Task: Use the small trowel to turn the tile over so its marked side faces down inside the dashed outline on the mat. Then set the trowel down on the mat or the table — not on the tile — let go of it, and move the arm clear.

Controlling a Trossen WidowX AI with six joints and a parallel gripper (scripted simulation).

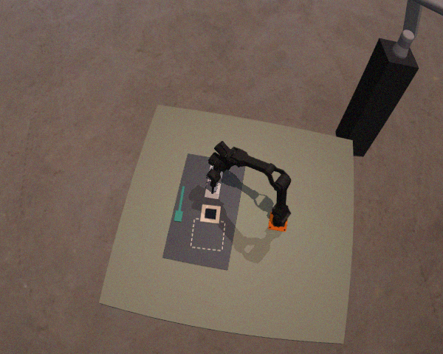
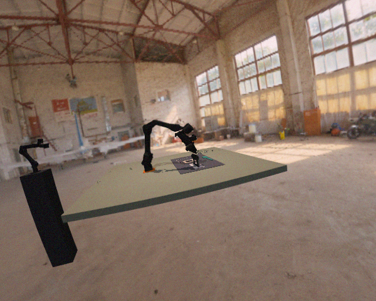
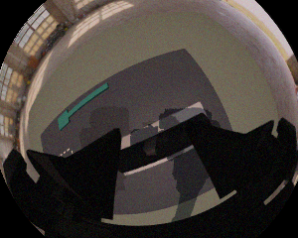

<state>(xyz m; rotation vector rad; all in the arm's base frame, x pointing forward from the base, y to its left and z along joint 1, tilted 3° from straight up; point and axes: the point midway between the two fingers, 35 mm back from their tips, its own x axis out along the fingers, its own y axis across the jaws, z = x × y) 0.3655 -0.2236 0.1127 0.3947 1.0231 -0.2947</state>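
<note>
My gripper tip is now 2 cm short of the dark grey mat, 17 cm to the right of it and 13 cm above it. Round my gripper tip: tile (1 cm behind, 20 cm to the left, 10 cm below); teal trowel (16 cm ahead, 17 cm to the left, 10 cm below).
</note>
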